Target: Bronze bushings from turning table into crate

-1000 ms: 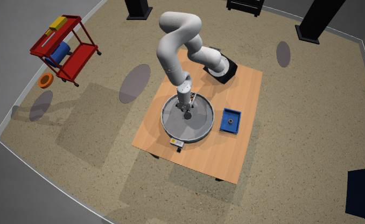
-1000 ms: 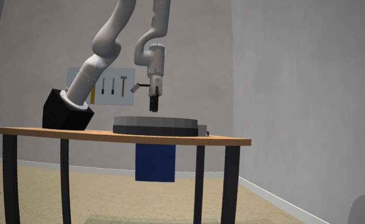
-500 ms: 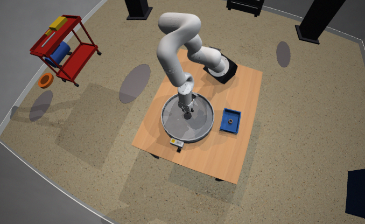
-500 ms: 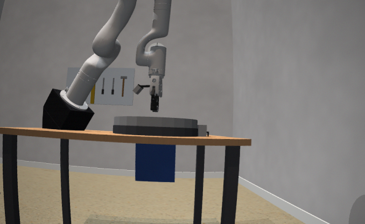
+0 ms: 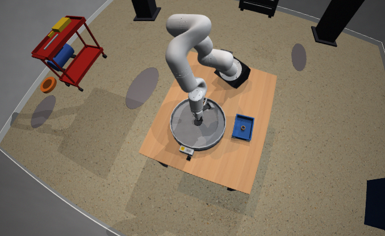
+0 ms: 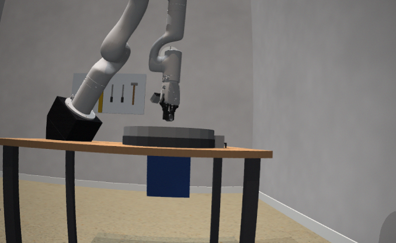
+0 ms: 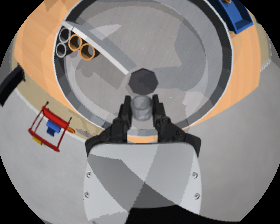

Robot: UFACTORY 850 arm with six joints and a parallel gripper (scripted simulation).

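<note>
Right now my hand is 90 mm above the grey turning table. From my hand the other things lie so: blue crate: 20 mm behind, 350 mm to the left, 120 mm below.
</note>
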